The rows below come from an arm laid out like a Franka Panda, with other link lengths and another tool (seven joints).
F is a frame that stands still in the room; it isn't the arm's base.
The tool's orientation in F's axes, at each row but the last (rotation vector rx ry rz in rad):
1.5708, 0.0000, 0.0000
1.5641, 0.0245, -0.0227
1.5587, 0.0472, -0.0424
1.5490, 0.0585, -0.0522
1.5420, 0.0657, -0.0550
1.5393, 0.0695, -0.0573
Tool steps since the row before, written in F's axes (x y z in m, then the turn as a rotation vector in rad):
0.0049, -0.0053, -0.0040, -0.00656, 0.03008, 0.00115
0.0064, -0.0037, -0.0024, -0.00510, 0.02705, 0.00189
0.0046, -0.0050, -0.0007, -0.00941, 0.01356, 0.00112
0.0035, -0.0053, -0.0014, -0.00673, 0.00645, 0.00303
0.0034, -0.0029, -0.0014, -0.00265, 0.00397, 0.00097
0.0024, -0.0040, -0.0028, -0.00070, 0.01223, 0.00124
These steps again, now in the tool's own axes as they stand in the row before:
0.0049, -0.0040, 0.0053, -0.00656, 0.00115, -0.03008
0.0065, -0.0022, 0.0037, -0.00513, 0.00191, -0.02704
0.0046, -0.0005, 0.0050, -0.00942, 0.00074, -0.01358
0.0036, -0.0013, 0.0053, -0.00691, 0.00268, -0.00642
0.0035, -0.0012, 0.0029, -0.00269, 0.00087, -0.00396
0.0026, -0.0027, 0.0039, -0.00072, 0.00156, -0.01219

